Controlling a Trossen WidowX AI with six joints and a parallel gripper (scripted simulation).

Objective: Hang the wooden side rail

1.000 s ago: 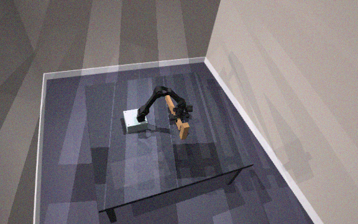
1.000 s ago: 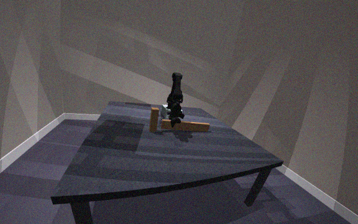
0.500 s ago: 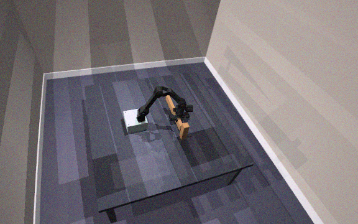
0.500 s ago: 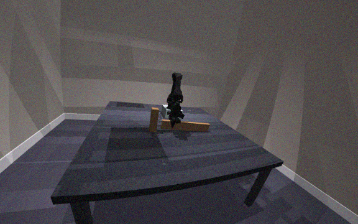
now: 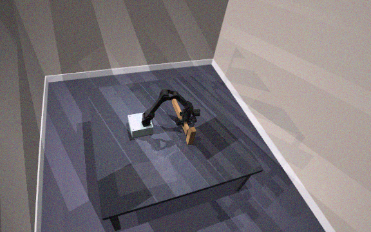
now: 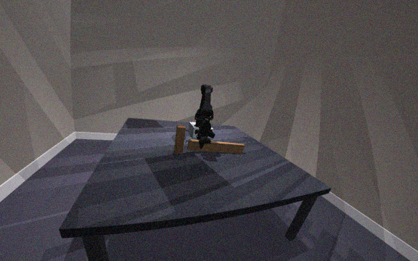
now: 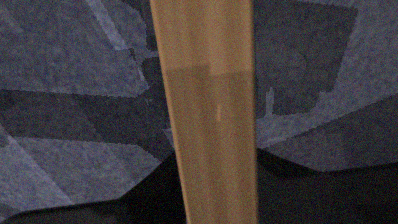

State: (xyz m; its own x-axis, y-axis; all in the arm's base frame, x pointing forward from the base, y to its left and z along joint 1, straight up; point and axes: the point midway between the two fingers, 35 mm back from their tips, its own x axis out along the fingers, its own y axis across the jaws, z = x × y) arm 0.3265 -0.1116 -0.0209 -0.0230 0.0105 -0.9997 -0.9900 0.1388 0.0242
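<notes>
Now: the headboard post 20 mm behind my gripper tip, 150 mm to the right of it and 40 mm above it.
</notes>
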